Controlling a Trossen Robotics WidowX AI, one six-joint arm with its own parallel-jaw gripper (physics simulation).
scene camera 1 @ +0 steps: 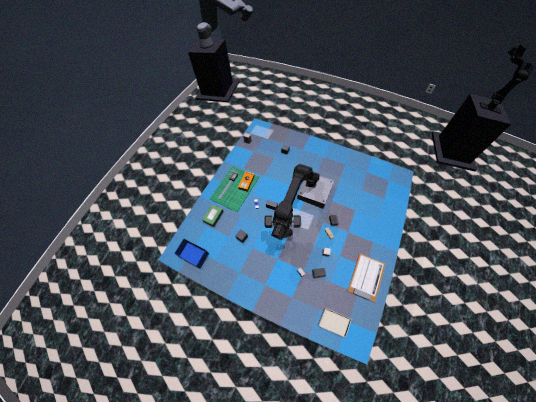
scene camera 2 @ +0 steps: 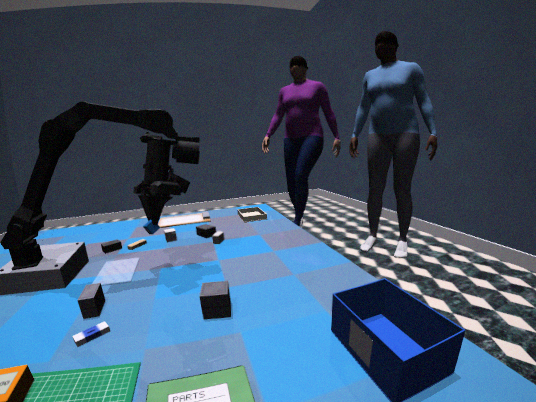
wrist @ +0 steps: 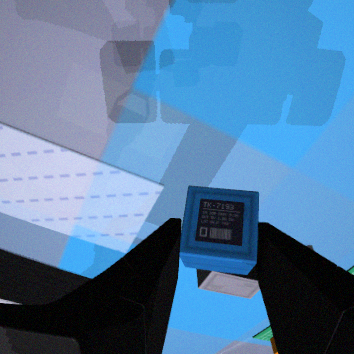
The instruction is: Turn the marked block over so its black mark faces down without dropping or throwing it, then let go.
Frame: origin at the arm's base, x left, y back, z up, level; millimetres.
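Seen in the pictures: gripper, fingertip midpoint: point(scene camera 2: 153, 224) point(wrist: 216, 231); arm's base, link origin: point(scene camera 1: 311, 182) point(scene camera 2: 28, 263).
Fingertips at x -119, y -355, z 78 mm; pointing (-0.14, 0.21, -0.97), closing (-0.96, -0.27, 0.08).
Observation:
Pixels of each thing's top centre, then the offset from my fingertips to it. "*": a spot on its surface instead.
- small blue block, top centre: point(wrist: 227, 274) point(scene camera 2: 150, 218) dx -4, dy +5, dz +15 mm
- dark block, top centre: point(wrist: 232, 285) point(scene camera 2: 89, 290) point(scene camera 1: 271, 203) dx -96, dy +161, dz -95 mm
- blue bin, top centre: point(scene camera 2: 392, 310) point(scene camera 1: 189, 251) dx -473, dy -262, dz -64 mm
- green parts box, surface spot: point(scene camera 1: 205, 220) * dx -467, dy -44, dz -100 mm
- cream tray, top centre: point(scene camera 2: 251, 211) point(scene camera 1: 335, 322) dx +391, dy -433, dz -114 mm
- wooden piece, top centre: point(scene camera 2: 136, 242) point(scene camera 1: 329, 233) dx +284, dy +59, dz -125 mm
- pale sheet, top centre: point(wrist: 68, 198) point(scene camera 2: 117, 270) point(scene camera 1: 299, 218) dx +87, dy +120, dz -134 mm
A small blue block point(scene camera 2: 151, 226) point(wrist: 218, 257) is pinched between the fingertips, off the mat. In the wrist view its face with a dark label, printed "TK-7193", is toward the camera; in scene camera 2 it sits slightly tilted at the fingertips. The block is hidden under the arm in scene camera 1. My gripper point(scene camera 1: 283, 221) point(scene camera 2: 156, 219) point(wrist: 216, 231) points down and is shut on the block, one black finger on each side of it. The block's underside and far faces do not show in the wrist view.
A dark block point(scene camera 1: 271, 204) point(scene camera 2: 91, 300) stands near the gripper, another point(scene camera 1: 241, 235) point(scene camera 2: 215, 300) farther left. A blue bin point(scene camera 2: 435, 367), green parts box point(scene camera 1: 205, 220), cream tray point(scene camera 2: 252, 218) and wooden piece point(scene camera 1: 329, 233) point(scene camera 2: 136, 244) lie around. A pale sheet point(wrist: 65, 180) lies below.

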